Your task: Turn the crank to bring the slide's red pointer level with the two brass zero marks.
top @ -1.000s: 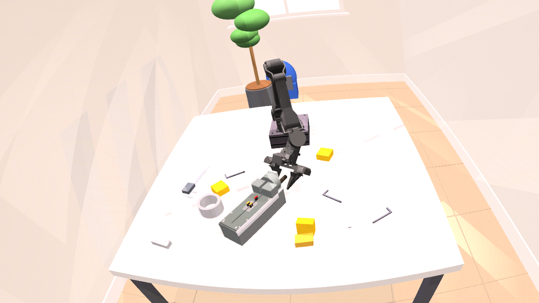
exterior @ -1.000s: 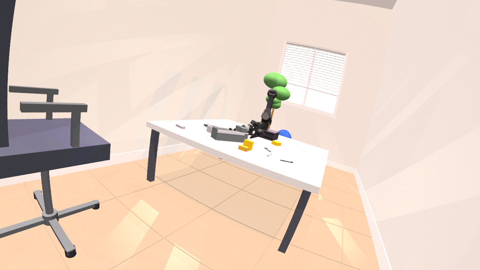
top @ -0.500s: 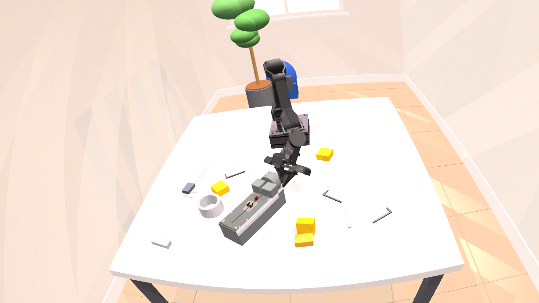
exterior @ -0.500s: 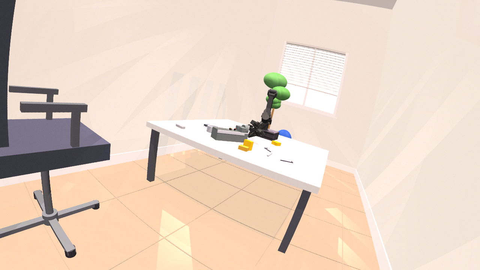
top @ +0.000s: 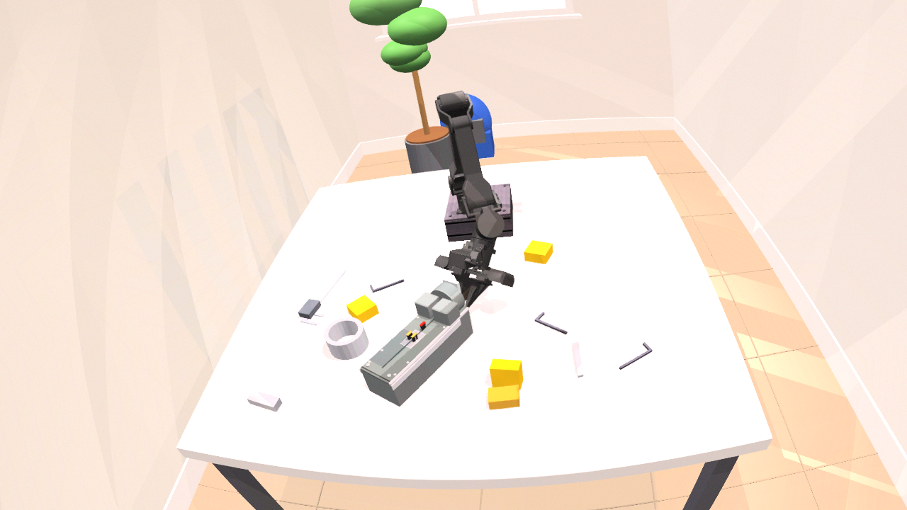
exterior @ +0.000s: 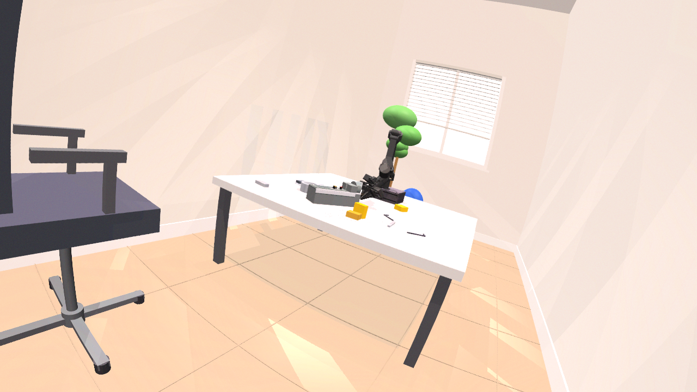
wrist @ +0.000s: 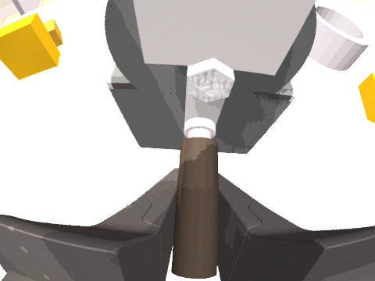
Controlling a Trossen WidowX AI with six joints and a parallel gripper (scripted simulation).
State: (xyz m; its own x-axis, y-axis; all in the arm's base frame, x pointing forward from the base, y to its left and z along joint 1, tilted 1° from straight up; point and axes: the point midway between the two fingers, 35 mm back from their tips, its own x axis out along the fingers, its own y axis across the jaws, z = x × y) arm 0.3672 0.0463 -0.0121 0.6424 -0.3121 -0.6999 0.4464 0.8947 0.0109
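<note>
Right now my gripper tip is 110 mm short of the red pointer, 60 mm to the left of it and 50 mm below it. The rest, counted from my gripper tip: brown crank handle (20 mm behind, 20 mm above, 10 mm to the left).
</note>
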